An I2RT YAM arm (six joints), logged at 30 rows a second.
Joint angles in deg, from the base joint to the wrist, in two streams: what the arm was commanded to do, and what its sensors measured. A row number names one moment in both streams.
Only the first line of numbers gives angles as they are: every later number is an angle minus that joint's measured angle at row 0.
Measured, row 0: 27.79 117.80 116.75 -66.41 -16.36 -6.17
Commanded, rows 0 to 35: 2.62 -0.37 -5.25 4.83 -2.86 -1.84; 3.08 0.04 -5.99 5.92 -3.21 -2.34; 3.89 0.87 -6.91 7.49 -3.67 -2.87; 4.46 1.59 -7.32 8.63 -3.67 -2.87; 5.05 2.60 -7.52 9.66 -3.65 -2.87; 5.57 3.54 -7.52 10.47 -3.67 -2.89; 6.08 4.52 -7.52 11.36 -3.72 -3.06; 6.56 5.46 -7.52 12.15 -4.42 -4.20; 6.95 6.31 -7.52 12.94 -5.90 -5.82; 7.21 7.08 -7.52 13.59 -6.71 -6.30; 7.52 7.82 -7.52 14.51 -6.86 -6.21; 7.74 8.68 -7.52 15.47 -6.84 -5.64; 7.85 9.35 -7.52 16.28 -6.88 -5.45; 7.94 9.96 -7.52 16.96 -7.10 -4.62; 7.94 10.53 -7.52 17.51 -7.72 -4.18; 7.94 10.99 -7.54 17.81 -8.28 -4.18; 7.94 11.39 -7.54 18.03 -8.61 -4.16; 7.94 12.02 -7.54 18.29 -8.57 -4.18; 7.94 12.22 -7.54 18.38 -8.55 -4.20; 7.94 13.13 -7.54 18.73 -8.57 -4.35; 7.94 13.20 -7.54 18.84 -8.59 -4.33; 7.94 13.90 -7.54 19.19 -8.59 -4.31; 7.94 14.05 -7.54 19.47 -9.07 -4.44; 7.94 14.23 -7.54 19.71 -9.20 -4.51; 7.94 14.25 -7.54 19.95 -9.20 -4.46; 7.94 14.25 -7.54 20.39 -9.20 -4.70; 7.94 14.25 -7.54 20.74 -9.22 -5.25; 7.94 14.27 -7.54 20.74 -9.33 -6.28; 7.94 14.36 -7.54 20.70 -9.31 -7.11; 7.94 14.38 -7.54 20.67 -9.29 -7.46; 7.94 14.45 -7.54 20.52 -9.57 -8.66; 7.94 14.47 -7.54 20.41 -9.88 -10.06; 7.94 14.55 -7.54 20.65 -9.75 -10.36; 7.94 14.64 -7.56 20.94 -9.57 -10.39; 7.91 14.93 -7.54 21.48 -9.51 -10.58; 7.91 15.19 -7.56 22.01 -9.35 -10.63
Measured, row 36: 7.91 12.94 -7.21 20.81 -8.07 -7.94
